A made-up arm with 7 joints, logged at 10 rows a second.
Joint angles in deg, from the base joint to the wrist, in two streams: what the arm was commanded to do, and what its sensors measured. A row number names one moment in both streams.
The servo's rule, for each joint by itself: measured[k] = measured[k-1] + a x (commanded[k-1-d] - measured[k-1]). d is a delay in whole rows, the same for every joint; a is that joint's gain. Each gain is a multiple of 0.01, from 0.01 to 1. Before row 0 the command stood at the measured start. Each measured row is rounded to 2 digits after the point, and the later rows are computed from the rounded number. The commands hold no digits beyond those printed.
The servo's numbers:
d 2
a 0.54 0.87 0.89 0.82 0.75 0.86 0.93
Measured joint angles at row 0: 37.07, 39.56, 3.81, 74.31, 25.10, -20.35, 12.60
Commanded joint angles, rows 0 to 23: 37.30, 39.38, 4.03, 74.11, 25.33, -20.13, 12.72; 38.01, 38.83, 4.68, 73.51, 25.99, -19.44, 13.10; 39.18, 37.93, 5.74, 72.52, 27.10, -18.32, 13.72; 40.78, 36.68, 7.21, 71.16, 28.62, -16.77, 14.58; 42.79, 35.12, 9.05, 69.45, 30.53, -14.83, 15.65; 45.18, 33.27, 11.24, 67.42, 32.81, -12.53, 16.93; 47.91, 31.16, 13.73, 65.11, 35.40, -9.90, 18.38; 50.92, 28.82, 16.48, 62.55, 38.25, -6.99, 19.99; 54.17, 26.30, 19.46, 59.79, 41.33, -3.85, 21.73; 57.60, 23.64, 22.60, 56.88, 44.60, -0.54, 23.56; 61.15, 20.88, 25.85, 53.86, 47.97, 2.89, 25.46; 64.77, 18.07, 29.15, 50.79, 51.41, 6.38, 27.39; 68.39, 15.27, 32.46, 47.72, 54.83, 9.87, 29.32; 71.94, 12.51, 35.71, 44.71, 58.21, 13.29, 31.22; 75.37, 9.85, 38.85, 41.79, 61.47, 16.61, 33.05; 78.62, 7.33, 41.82, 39.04, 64.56, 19.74, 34.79; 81.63, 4.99, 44.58, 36.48, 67.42, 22.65, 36.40; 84.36, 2.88, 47.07, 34.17, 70.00, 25.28, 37.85; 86.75, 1.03, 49.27, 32.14, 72.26, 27.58, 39.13; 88.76, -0.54, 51.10, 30.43, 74.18, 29.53, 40.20; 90.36, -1.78, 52.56, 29.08, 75.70, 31.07, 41.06; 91.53, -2.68, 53.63, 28.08, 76.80, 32.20, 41.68; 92.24, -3.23, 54.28, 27.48, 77.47, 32.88, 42.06; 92.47, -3.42, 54.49, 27.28, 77.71, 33.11, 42.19
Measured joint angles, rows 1 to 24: 37.07, 39.56, 3.81, 74.31, 25.10, -20.35, 12.60; 37.07, 39.56, 3.81, 74.31, 25.10, -20.35, 12.60; 37.19, 39.40, 4.01, 74.15, 25.27, -20.16, 12.71; 37.63, 38.90, 4.61, 73.63, 25.81, -19.54, 13.07; 38.47, 38.06, 5.62, 72.72, 26.78, -18.49, 13.67; 39.72, 36.86, 7.04, 71.44, 28.16, -17.01, 14.52; 41.38, 35.35, 8.83, 69.81, 29.94, -15.14, 15.57; 43.43, 33.54, 10.97, 67.85, 32.09, -12.90, 16.83; 45.85, 31.47, 13.43, 65.60, 34.57, -10.32, 18.27; 48.59, 29.16, 16.14, 63.10, 37.33, -7.46, 19.87; 51.60, 26.67, 19.09, 60.39, 40.33, -4.36, 21.60; 54.84, 24.03, 22.21, 57.51, 43.53, -1.07, 23.42; 58.25, 21.29, 25.45, 54.52, 46.86, 2.34, 25.32; 61.77, 18.49, 28.74, 51.46, 50.27, 5.81, 27.25; 65.34, 15.69, 32.05, 48.39, 53.69, 9.30, 29.18; 68.90, 12.92, 35.31, 45.37, 57.08, 12.73, 31.08; 72.39, 10.25, 38.46, 42.43, 60.37, 16.07, 32.91; 75.75, 7.71, 41.45, 39.65, 63.51, 19.23, 34.66; 78.93, 5.34, 44.24, 37.05, 66.44, 22.17, 36.28; 81.86, 3.20, 46.76, 34.69, 69.11, 24.84, 37.74; 84.50, 1.31, 48.99, 32.60, 71.47, 27.20, 39.03; 86.80, -0.30, 50.87, 30.82, 73.50, 29.20, 40.12; 88.72, -1.59, 52.37, 29.39, 75.15, 30.81, 40.99; 90.24, -2.54, 53.49, 28.32, 76.39, 32.01, 41.63
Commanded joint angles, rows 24 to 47: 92.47, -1.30, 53.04, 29.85, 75.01, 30.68, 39.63; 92.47, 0.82, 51.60, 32.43, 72.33, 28.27, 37.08; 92.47, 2.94, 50.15, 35.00, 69.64, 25.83, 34.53; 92.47, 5.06, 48.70, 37.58, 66.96, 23.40, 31.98; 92.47, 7.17, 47.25, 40.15, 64.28, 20.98, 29.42; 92.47, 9.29, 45.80, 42.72, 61.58, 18.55, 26.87; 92.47, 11.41, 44.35, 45.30, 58.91, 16.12, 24.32; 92.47, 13.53, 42.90, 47.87, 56.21, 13.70, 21.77; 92.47, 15.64, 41.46, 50.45, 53.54, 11.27, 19.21; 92.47, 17.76, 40.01, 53.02, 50.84, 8.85, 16.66; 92.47, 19.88, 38.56, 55.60, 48.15, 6.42, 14.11; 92.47, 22.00, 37.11, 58.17, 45.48, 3.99, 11.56; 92.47, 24.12, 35.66, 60.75, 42.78, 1.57, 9.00; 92.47, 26.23, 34.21, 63.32, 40.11, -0.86, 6.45; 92.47, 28.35, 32.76, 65.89, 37.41, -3.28, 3.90; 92.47, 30.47, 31.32, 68.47, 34.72, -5.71, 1.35; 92.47, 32.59, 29.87, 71.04, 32.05, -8.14, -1.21; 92.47, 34.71, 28.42, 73.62, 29.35, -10.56, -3.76; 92.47, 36.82, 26.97, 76.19, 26.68, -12.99, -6.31; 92.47, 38.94, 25.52, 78.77, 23.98, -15.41, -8.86; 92.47, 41.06, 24.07, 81.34, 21.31, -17.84, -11.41; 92.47, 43.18, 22.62, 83.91, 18.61, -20.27, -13.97; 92.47, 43.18, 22.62, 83.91, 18.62, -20.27, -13.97; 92.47, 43.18, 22.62, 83.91, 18.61, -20.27, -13.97
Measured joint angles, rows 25 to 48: 91.32, -3.14, 54.19, 27.63, 77.20, 32.76, 42.03; 91.94, -3.38, 54.46, 27.34, 77.58, 33.06, 42.18; 92.23, -1.57, 53.20, 29.40, 75.65, 31.01, 39.81; 92.36, 0.51, 51.78, 31.88, 73.16, 28.65, 37.27; 92.42, 2.62, 50.33, 34.44, 70.52, 26.22, 34.72; 92.45, 4.74, 48.88, 37.01, 67.85, 23.79, 32.17; 92.46, 6.85, 47.43, 39.58, 65.17, 21.37, 29.61; 92.47, 8.97, 45.98, 42.15, 62.48, 18.94, 27.06; 92.47, 11.09, 44.53, 44.73, 59.80, 16.51, 24.51; 92.47, 13.21, 43.08, 47.30, 57.11, 14.09, 21.96; 92.47, 15.32, 41.64, 49.88, 54.43, 11.66, 19.40; 92.47, 17.44, 40.19, 52.45, 51.74, 9.24, 16.85; 92.47, 19.56, 38.74, 55.03, 49.05, 6.81, 14.30; 92.47, 21.68, 37.29, 57.60, 46.37, 4.38, 11.75; 92.47, 23.80, 35.84, 60.18, 43.68, 1.96, 9.19; 92.47, 25.91, 34.39, 62.75, 41.00, -0.47, 6.64; 92.47, 28.03, 32.94, 65.32, 38.31, -2.89, 4.09; 92.47, 30.15, 31.50, 67.90, 35.62, -5.32, 1.54; 92.47, 32.27, 30.05, 70.47, 32.94, -7.75, -1.02; 92.47, 34.39, 28.60, 73.05, 30.25, -10.17, -3.57; 92.47, 36.50, 27.15, 75.62, 27.57, -12.60, -6.12; 92.47, 38.62, 25.70, 78.20, 24.88, -15.02, -8.67; 92.47, 40.74, 24.25, 80.77, 22.20, -17.45, -11.22; 92.47, 42.86, 22.80, 83.34, 19.51, -19.88, -13.78
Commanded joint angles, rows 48 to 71: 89.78, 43.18, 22.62, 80.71, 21.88, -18.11, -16.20; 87.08, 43.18, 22.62, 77.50, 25.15, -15.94, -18.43; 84.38, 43.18, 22.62, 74.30, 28.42, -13.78, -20.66; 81.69, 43.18, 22.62, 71.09, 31.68, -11.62, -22.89; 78.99, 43.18, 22.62, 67.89, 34.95, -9.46, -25.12; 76.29, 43.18, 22.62, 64.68, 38.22, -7.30, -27.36; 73.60, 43.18, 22.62, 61.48, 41.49, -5.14, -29.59; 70.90, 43.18, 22.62, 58.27, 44.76, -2.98, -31.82; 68.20, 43.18, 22.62, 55.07, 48.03, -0.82, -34.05; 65.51, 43.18, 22.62, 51.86, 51.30, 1.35, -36.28; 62.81, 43.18, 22.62, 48.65, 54.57, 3.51, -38.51; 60.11, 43.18, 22.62, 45.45, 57.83, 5.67, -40.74; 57.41, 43.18, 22.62, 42.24, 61.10, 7.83, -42.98; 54.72, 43.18, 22.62, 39.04, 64.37, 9.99, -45.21; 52.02, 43.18, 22.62, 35.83, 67.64, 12.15, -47.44; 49.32, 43.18, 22.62, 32.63, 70.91, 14.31, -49.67; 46.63, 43.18, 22.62, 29.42, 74.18, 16.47, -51.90; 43.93, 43.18, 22.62, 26.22, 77.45, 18.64, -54.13; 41.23, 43.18, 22.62, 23.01, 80.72, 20.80, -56.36; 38.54, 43.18, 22.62, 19.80, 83.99, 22.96, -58.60; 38.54, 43.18, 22.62, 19.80, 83.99, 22.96, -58.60; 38.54, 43.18, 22.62, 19.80, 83.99, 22.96, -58.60; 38.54, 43.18, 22.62, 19.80, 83.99, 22.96, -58.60; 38.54, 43.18, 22.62, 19.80, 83.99, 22.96, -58.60
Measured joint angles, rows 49 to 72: 92.47, 43.14, 22.64, 83.81, 18.84, -20.22, -13.96; 92.47, 43.17, 22.62, 83.89, 18.67, -20.26, -13.97; 91.02, 43.18, 22.62, 81.28, 21.08, -18.41, -16.04; 88.89, 43.18, 22.62, 78.18, 24.13, -16.29, -18.26; 86.45, 43.18, 22.62, 75.00, 27.35, -14.13, -20.49; 83.88, 43.18, 22.62, 71.79, 30.60, -11.97, -22.72; 81.24, 43.18, 22.62, 68.59, 33.86, -9.81, -24.95; 78.57, 43.18, 22.62, 65.38, 37.13, -7.65, -27.19; 75.89, 43.18, 22.62, 62.18, 40.40, -5.49, -29.42; 73.20, 43.18, 22.62, 58.97, 43.67, -3.33, -31.65; 70.50, 43.18, 22.62, 55.77, 46.94, -1.17, -33.88; 67.81, 43.18, 22.62, 52.56, 50.21, 1.00, -36.11; 65.11, 43.18, 22.62, 49.35, 53.48, 3.16, -38.34; 62.41, 43.18, 22.62, 46.15, 56.74, 5.32, -40.57; 59.71, 43.18, 22.62, 42.94, 60.01, 7.48, -42.81; 57.02, 43.18, 22.62, 39.74, 63.28, 9.64, -45.04; 54.32, 43.18, 22.62, 36.53, 66.55, 11.80, -47.27; 51.62, 43.18, 22.62, 33.33, 69.82, 13.96, -49.50; 48.93, 43.18, 22.62, 30.12, 73.09, 16.12, -51.73; 46.23, 43.18, 22.62, 26.92, 76.36, 18.29, -53.96; 43.53, 43.18, 22.62, 23.71, 79.63, 20.45, -56.19; 40.84, 43.18, 22.62, 20.50, 82.90, 22.61, -58.43; 39.60, 43.18, 22.62, 19.93, 83.72, 22.91, -58.59; 39.03, 43.18, 22.62, 19.82, 83.92, 22.95, -58.60
